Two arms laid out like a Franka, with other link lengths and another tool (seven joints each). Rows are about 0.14 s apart.
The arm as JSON. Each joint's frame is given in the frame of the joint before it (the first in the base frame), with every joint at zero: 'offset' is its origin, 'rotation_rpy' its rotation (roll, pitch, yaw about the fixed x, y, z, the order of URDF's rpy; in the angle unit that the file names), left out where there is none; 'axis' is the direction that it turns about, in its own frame. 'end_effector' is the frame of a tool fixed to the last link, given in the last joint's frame.
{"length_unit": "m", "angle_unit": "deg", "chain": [
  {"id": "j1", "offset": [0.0, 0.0, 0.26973], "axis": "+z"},
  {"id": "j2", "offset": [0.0, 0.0, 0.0], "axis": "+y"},
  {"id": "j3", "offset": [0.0, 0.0, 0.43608], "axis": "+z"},
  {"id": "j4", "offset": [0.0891, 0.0, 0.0], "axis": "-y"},
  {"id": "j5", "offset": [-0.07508, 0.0, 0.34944], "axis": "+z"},
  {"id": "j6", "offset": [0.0, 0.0, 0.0], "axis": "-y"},
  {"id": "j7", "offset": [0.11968, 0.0, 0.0], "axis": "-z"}
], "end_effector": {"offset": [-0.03, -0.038, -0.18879], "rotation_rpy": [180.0, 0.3, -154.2]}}
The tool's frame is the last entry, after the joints.
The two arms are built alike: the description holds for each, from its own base.
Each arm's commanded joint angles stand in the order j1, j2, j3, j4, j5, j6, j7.
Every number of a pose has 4 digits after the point.
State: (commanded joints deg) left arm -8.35 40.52 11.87 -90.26 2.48 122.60 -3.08; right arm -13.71 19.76 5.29 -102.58 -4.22 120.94 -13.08
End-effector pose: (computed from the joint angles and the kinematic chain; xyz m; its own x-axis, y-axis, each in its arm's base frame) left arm 0.7289 -0.0130 0.1747 -0.8758 -0.4816 0.0319 -0.4651 0.8599 0.2103; right arm 0.6470 -0.1540 0.3376 -0.8441 -0.5352 0.0322 -0.5357 0.8444 -0.0097
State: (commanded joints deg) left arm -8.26 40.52 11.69 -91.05 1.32 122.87 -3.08; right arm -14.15 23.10 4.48 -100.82 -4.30 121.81 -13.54
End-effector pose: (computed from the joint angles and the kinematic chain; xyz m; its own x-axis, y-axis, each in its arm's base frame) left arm 0.7251 -0.0155 0.1699 -0.8690 -0.4925 0.0469 -0.4751 0.8572 0.1987; right arm 0.6596 -0.1708 0.3130 -0.8503 -0.5246 0.0425 -0.5251 0.8510 -0.0019
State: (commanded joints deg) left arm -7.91 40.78 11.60 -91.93 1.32 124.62 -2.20; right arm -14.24 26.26 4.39 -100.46 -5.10 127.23 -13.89
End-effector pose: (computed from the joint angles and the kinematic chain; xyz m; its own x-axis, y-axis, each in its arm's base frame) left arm 0.7244 -0.0112 0.1630 -0.8756 -0.4813 0.0412 -0.4658 0.8637 0.1925; right arm 0.6810 -0.1772 0.2872 -0.8439 -0.5363 0.0111 -0.5364 0.8432 -0.0353
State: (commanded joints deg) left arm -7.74 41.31 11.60 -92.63 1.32 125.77 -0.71; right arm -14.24 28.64 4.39 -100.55 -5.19 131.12 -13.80
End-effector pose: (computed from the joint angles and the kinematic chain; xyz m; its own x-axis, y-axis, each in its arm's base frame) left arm 0.7218 -0.0079 0.1533 -0.8866 -0.4602 0.0470 -0.4440 0.8750 0.1928; right arm 0.6933 -0.1786 0.2642 -0.8429 -0.5379 -0.0108 -0.5369 0.8423 -0.0482
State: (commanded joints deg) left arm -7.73 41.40 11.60 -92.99 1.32 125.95 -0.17; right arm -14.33 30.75 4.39 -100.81 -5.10 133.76 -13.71
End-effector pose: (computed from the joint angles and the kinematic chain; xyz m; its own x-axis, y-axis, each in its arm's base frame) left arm 0.7194 -0.0072 0.1502 -0.8902 -0.4524 0.0529 -0.4352 0.8791 0.1945; right arm 0.6992 -0.1799 0.2406 -0.8442 -0.5357 -0.0186 -0.5344 0.8439 -0.0467
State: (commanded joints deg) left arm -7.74 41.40 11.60 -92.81 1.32 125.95 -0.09; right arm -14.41 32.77 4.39 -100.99 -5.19 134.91 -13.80
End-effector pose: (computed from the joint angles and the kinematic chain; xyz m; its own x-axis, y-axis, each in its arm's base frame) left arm 0.7206 -0.0074 0.1514 -0.8913 -0.4507 0.0504 -0.4340 0.8800 0.1931; right arm 0.7002 -0.1808 0.2160 -0.8434 -0.5372 -0.0068 -0.5367 0.8431 -0.0326
